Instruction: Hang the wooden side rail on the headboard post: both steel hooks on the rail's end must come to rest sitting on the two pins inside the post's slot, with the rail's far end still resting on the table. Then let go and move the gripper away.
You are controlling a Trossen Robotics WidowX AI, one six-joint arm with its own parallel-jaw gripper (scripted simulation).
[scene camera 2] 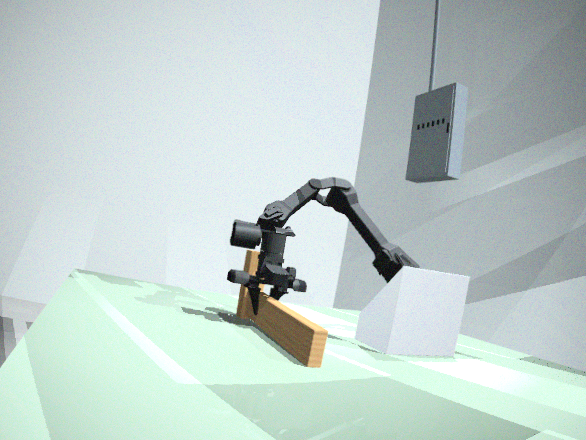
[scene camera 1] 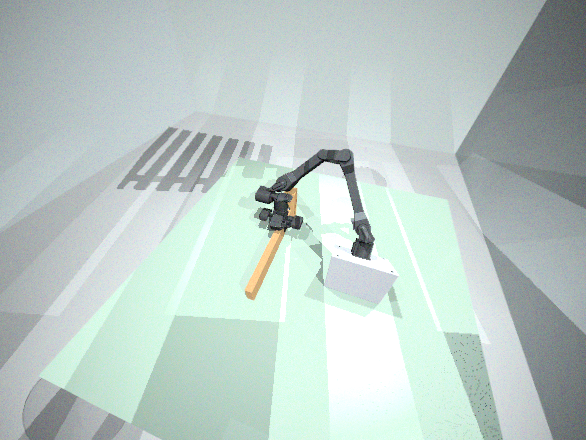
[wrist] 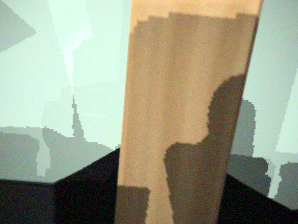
Labels:
wooden side rail: scene camera 2; scene camera 1; wrist 185, 76
same spot on wooden side rail: (scene camera 1: 255, 282) = (scene camera 2: 318, 325)

